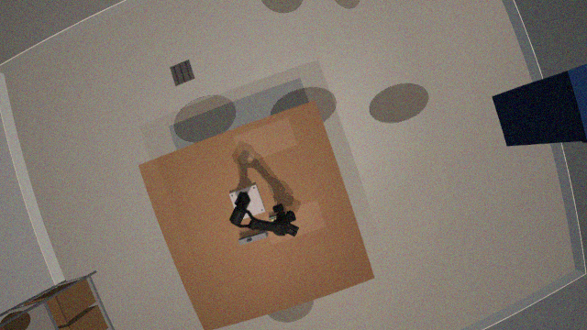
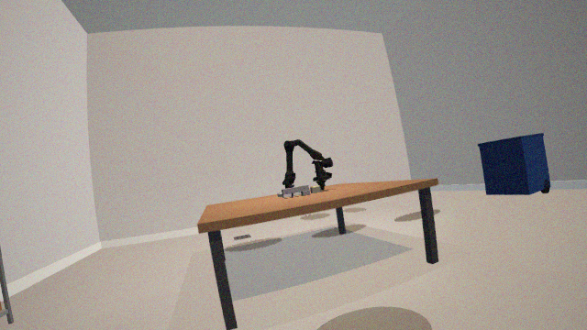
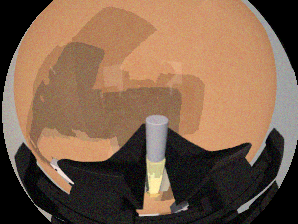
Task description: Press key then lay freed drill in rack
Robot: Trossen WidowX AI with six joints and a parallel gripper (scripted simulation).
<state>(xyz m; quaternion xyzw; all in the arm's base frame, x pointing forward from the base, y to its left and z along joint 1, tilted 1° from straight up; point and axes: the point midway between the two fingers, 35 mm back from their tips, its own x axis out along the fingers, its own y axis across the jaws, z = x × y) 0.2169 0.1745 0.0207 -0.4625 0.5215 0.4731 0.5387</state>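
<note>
Now: gripper tip 10 mm past the drill, 40 mm to the left of it and 30 mm below it. Also, from my gripper tip: long grey fixture 50 mm ahead, 230 mm to the right, 30 mm above; small grey block 10 mm behind, 50 mm to the right, 10 mm above.
</note>
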